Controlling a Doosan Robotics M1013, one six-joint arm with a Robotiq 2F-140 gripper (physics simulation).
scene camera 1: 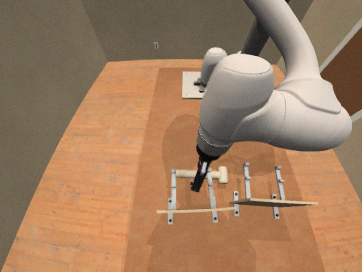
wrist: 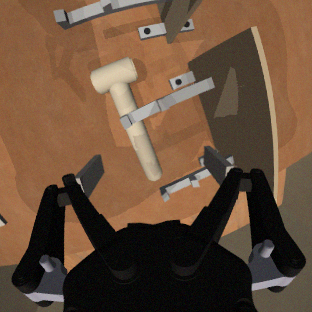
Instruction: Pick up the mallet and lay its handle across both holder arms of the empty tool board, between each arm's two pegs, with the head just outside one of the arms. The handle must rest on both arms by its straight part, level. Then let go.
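The cream mallet lies at the left tool board. Its handle runs by the outer ends of that board's left arm and right arm. Its head is just outside the right arm. In the wrist view the right arm's tip covers part of the handle, and the handle's free end stops short of the left arm. My gripper is open and empty above the handle, its fingers seen either side of the free end. The height gap is unclear.
A second tool board stands to the right; its two arms hold nothing. A white base plate with another robot part is at the back. The large arm hangs over the right side.
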